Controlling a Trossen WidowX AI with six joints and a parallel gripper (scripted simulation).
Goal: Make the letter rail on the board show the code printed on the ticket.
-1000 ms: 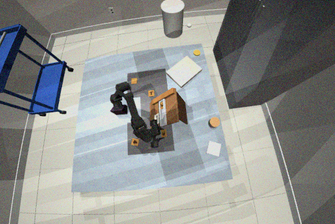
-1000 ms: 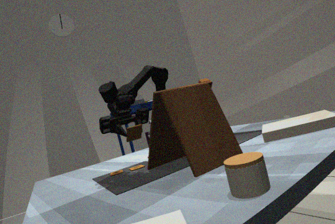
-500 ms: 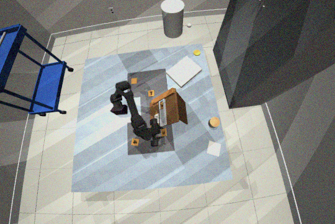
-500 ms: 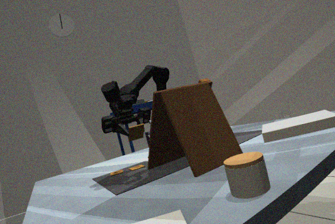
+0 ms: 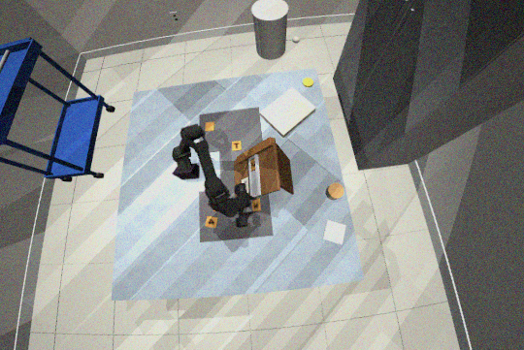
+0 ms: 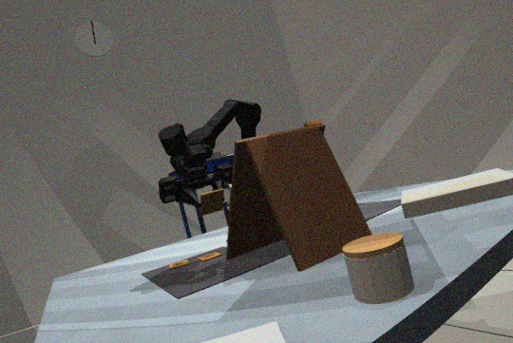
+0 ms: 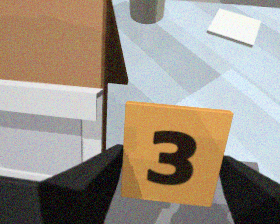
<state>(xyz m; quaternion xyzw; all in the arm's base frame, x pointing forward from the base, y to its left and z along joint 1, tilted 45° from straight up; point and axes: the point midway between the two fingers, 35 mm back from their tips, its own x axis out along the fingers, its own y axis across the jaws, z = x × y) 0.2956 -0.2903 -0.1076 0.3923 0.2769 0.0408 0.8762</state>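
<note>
The white ticket is 4 cm behind my gripper tip, 12 cm to the left of it and 7 cm below it. Round my gripper tip: cream slab (30 cm ahead, 53 cm to the left, 14 cm below); then tan-lidded jar (41 cm ahead, 1 cm to the right, 13 cm below); then white card (35 cm ahead, 21 cm to the right, 16 cm below).
</note>
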